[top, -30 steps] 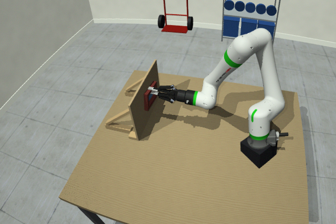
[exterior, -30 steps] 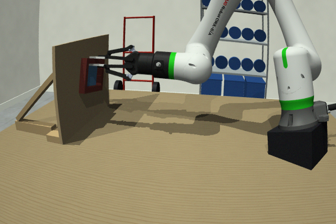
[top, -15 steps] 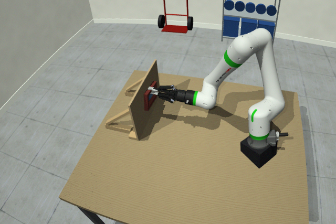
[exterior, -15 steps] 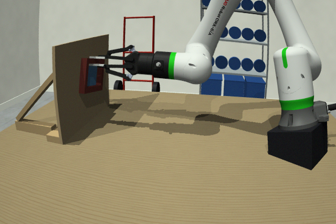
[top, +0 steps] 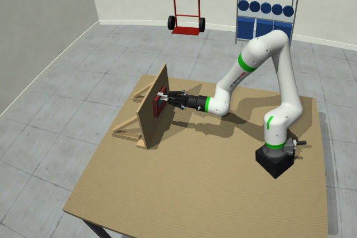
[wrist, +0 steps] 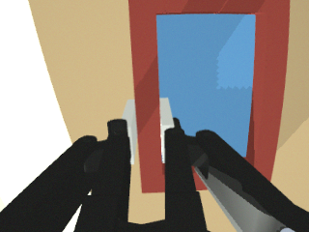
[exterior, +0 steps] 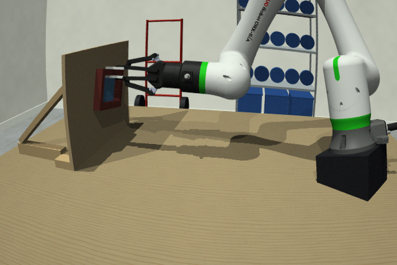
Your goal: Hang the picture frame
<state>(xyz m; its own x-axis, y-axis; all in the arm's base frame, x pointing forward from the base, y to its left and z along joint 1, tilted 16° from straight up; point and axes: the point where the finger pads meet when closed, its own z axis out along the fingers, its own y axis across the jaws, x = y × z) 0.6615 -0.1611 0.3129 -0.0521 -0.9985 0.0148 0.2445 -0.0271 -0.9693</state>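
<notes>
Right now the picture frame is 50 mm below my hand, 40 mm ahead of it and 10 mm to the right of it. Also, from my hand: wooden board 70 mm below, 50 mm ahead.
</notes>
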